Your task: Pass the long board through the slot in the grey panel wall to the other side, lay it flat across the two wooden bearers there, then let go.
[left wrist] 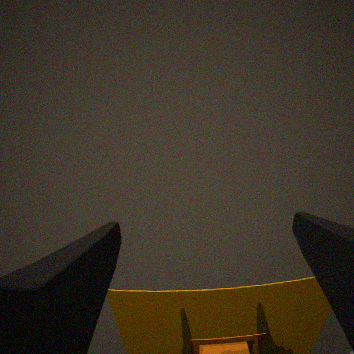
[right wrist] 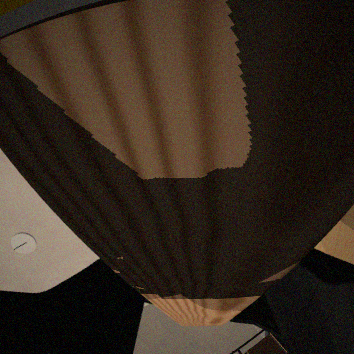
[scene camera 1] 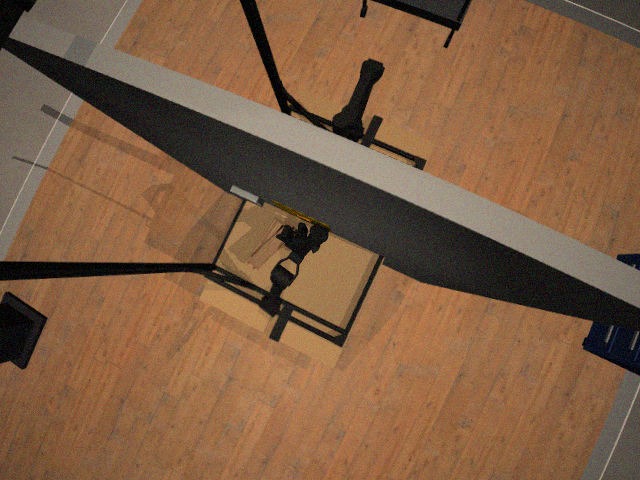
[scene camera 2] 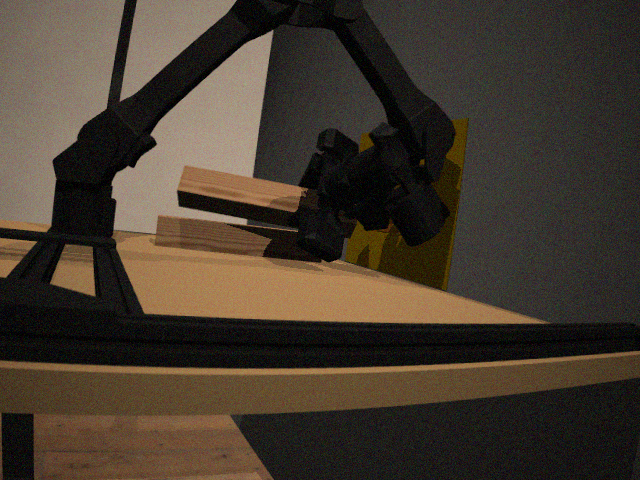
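The long board (scene camera 2: 242, 193) (right wrist: 170, 100) is held above the table in scene camera 2, its left end slightly higher. My right gripper (scene camera 2: 311, 204) (scene camera 1: 285, 235) (right wrist: 199, 232) is shut on it. The board's other end is mostly hidden behind the gripper, near the yellow plate (scene camera 2: 410, 258) (scene camera 1: 299, 214) (left wrist: 150, 310) around the slot on the grey panel wall (scene camera 2: 542, 180) (scene camera 1: 320, 180) (left wrist: 200, 125). In the left wrist view, the slot (left wrist: 223, 348) shows at the bottom edge. My left gripper (left wrist: 208, 227) is open and empty, facing the wall. The two bearers beyond the wall do not show.
A wooden piece (scene camera 2: 201, 235) lies on the table (scene camera 2: 232, 289) (scene camera 1: 330, 289) below the held board. A black frame rail (scene camera 2: 361, 343) runs along the table edge. A small light grey block (scene camera 1: 244, 194) is at the wall's side. The other arm (scene camera 1: 361, 98) stands beyond the wall.
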